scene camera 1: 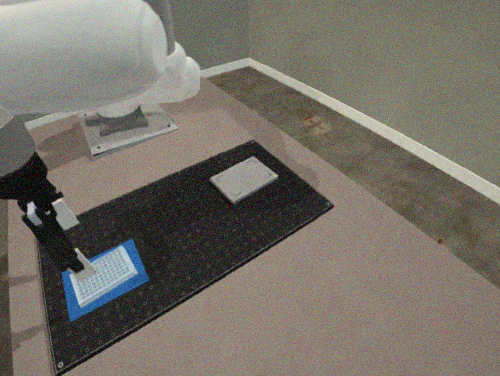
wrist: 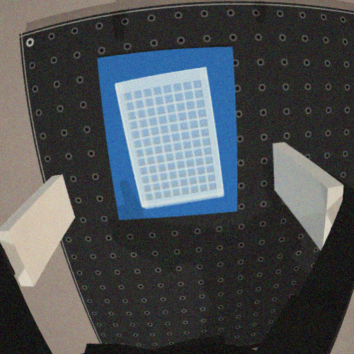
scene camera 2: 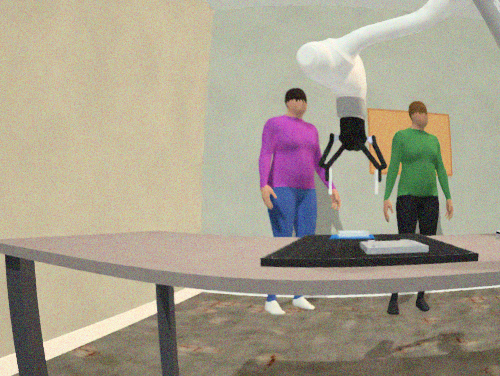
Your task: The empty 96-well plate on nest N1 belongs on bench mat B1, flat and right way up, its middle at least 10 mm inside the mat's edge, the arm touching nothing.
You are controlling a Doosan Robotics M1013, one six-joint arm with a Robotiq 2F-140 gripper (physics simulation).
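Where they show: gripper, between the fingertips: (scene camera 1: 79,248) (scene camera 2: 353,194); arm's base, origin of its link: (scene camera 1: 121,119).
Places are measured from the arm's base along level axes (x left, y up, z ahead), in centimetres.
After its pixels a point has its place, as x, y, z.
Note:
The white 96-well plate (scene camera 1: 107,272) @(-12.0, 0.3, 66.9) (scene camera 2: 353,233) @(-7.0, 0.2, 65.6) (wrist: 169,140) lies flat on the blue bench mat B1 (scene camera 1: 141,272) @(-5.4, -0.9, 69.4) (scene camera 2: 337,237) @(-6.1, -0.8, 69.3) (wrist: 220,65), wells facing up. It is turned slightly against the mat, and in the wrist view its whole outline is within the blue. My gripper (scene camera 1: 76,245) @(-13.2, 10.6, 66.7) (scene camera 2: 353,192) @(-13.2, 10.6, 66.7) (wrist: 168,182) is open and empty, fingers wide apart, well above the plate and apart from it. In scene camera 1 one finger hides part of the plate. The nest N1 (scene camera 1: 245,177) @(28.2, 0.0, 53.7) (scene camera 2: 395,247) @(36.1, -0.1, 52.5), a light grey block, has no plate on it.
Mat and nest are on a black perforated board (scene camera 1: 175,240) @(3.9, -1.1, 64.5) (scene camera 2: 310,255) @(38.5, -1.1, 67.2) (wrist: 295,125) on the table (scene camera 1: 300,280) @(25.2, -2.4, 86.4) (scene camera 2: 125,250) @(43.1, -2.4, 100.6). The arm's base plate (scene camera 1: 165,127) @(14.5, -1.4, 12.5) is behind the board. Two people, in magenta (scene camera 2: 292,150) and green (scene camera 2: 419,155), stand beyond the table.

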